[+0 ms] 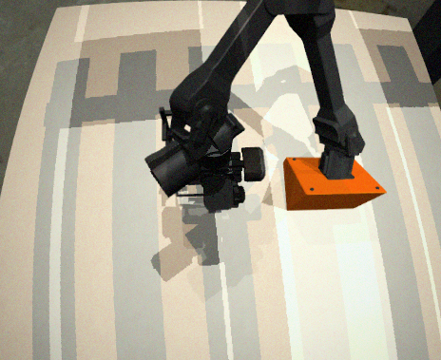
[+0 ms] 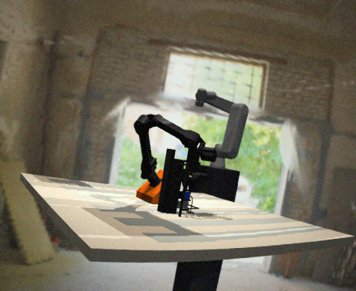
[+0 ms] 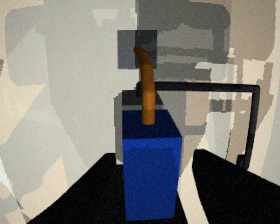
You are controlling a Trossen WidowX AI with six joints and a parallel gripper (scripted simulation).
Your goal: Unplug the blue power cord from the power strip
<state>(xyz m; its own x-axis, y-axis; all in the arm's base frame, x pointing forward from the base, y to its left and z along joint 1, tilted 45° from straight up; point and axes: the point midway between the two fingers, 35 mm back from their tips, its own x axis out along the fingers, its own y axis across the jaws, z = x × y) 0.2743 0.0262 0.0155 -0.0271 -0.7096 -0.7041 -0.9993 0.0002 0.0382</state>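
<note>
Now: the blue plug 30 mm to the right of my gripper tip and 10 mm below it.
</note>
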